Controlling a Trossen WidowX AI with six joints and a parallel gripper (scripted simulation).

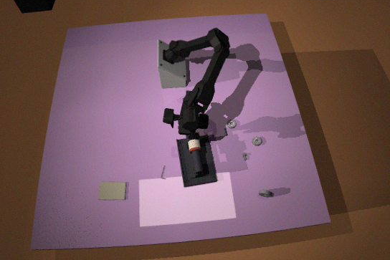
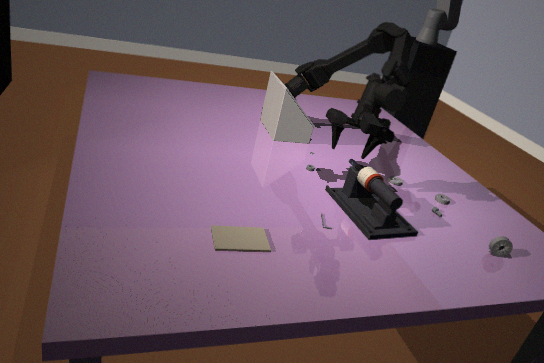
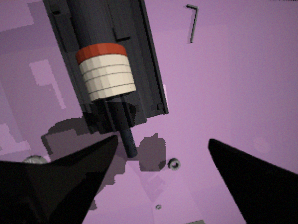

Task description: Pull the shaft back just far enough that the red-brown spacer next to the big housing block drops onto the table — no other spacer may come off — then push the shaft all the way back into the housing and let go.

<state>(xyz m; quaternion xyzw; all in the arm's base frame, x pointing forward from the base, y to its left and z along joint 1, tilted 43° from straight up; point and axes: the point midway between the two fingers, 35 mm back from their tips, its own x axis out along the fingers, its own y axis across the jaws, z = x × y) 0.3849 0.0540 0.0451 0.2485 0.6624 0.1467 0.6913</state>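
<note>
My gripper tip is now 50 mm short of the dark shaft, 50 mm to the right of it and 40 mm above it. The rest, counted from my gripper tip: red-brown spacer (90 mm ahead, 50 mm to the left, 40 mm below); then tan plate (240 mm ahead, 330 mm to the right, 110 mm below); then white spacer (70 mm ahead, 50 mm to the left, 40 mm below).
</note>
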